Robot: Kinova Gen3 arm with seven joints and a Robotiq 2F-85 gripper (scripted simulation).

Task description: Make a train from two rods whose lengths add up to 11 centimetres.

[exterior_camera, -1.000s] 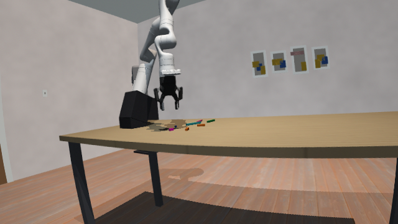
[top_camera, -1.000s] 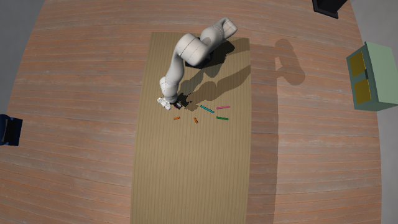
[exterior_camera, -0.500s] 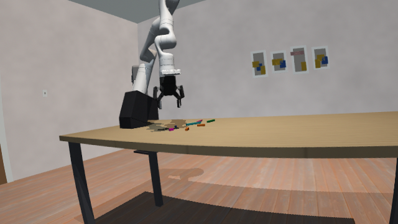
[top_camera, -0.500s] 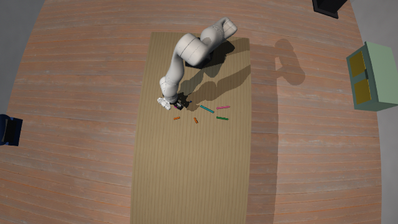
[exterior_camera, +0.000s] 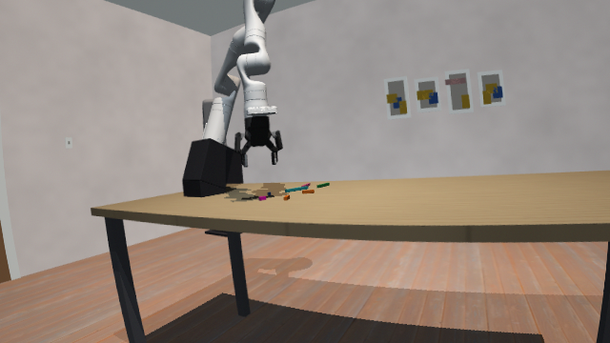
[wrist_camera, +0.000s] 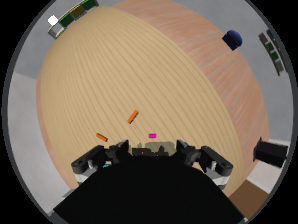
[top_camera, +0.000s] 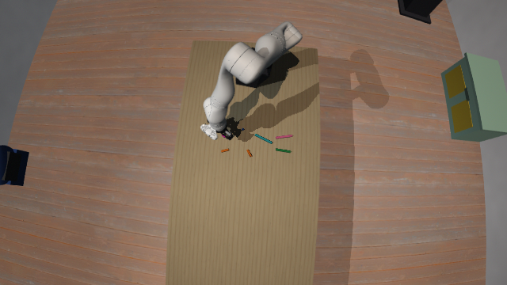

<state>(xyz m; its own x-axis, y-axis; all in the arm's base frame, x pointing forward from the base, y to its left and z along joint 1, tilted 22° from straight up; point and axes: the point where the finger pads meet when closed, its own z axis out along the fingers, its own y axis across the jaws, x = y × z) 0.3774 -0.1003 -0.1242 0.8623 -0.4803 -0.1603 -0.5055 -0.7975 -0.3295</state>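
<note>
Right now my hand is 32 cm to the right of the pink rod, 11 cm above it and 5 cm past it. From my hand the other things lie so: magenta rod (11 cm below); turquoise rod (22 cm to the left, 11 cm below, 2 cm behind); blue rod (11 cm below, 10 cm to the left, 6 cm behind).
</note>
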